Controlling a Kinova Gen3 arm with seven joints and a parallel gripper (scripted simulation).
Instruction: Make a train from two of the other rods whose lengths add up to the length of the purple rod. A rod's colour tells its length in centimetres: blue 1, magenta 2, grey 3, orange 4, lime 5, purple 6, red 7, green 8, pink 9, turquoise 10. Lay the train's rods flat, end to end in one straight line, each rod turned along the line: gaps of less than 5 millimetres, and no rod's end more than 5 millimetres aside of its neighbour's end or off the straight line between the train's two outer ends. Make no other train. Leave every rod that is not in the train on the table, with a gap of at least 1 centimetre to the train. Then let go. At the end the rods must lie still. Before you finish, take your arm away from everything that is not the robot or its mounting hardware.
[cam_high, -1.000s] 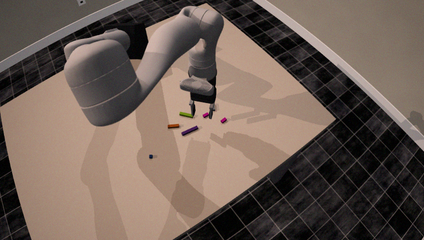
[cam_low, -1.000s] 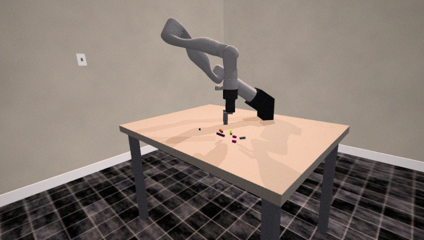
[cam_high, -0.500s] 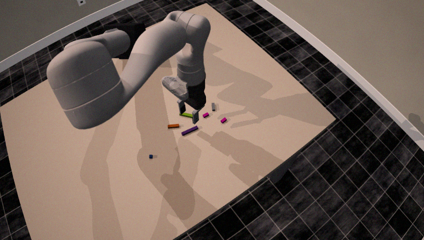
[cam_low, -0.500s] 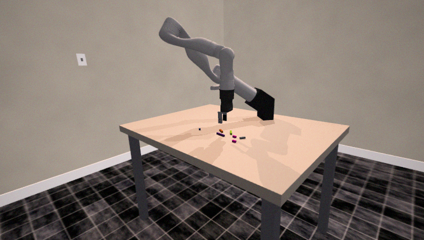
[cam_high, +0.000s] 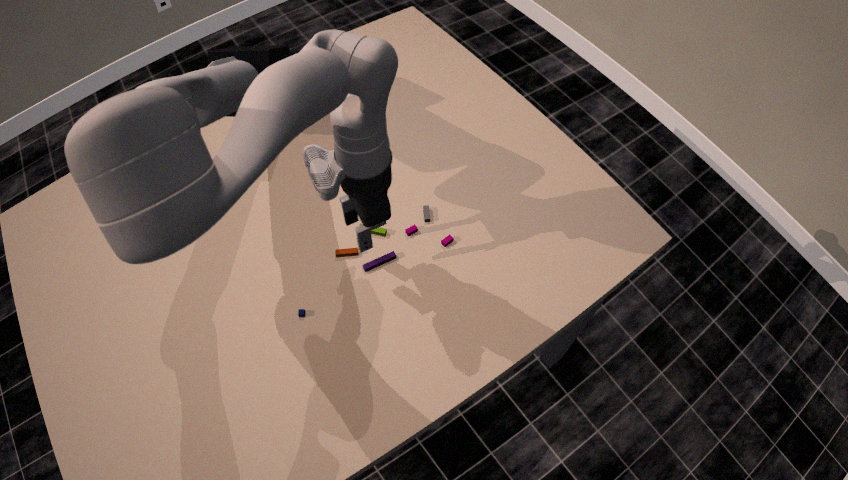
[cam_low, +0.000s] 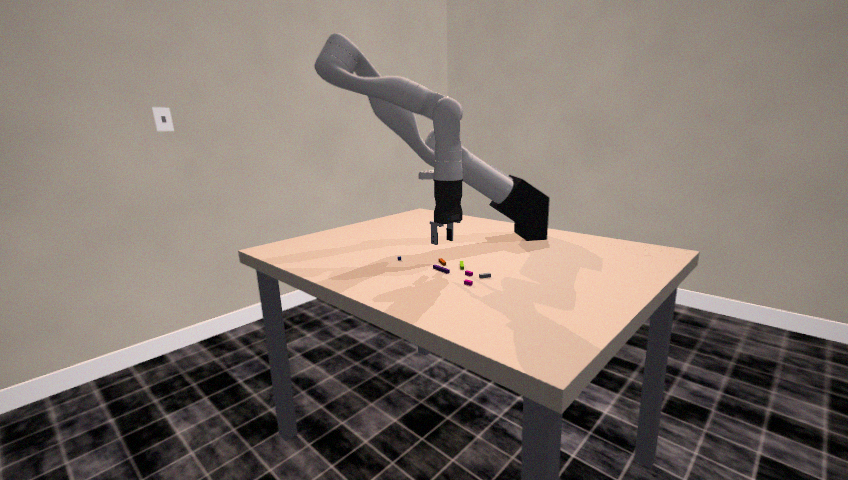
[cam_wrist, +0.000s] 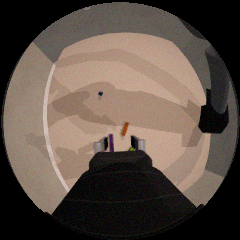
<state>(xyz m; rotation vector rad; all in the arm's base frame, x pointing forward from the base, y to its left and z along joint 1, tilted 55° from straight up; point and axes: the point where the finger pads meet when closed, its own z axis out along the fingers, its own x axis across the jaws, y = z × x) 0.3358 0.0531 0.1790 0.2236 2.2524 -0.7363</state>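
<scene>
Now: hand 90 mm above the orange rod, 30 mm past it and 10 mm to the left of it. Round my hand: lime rod 90 mm below, 50 mm to the left, 20 mm behind; purple rod 90 mm below, 30 mm ahead, 10 mm to the left; grey rod 140 mm to the left, 90 mm below, 40 mm ahead.
</scene>
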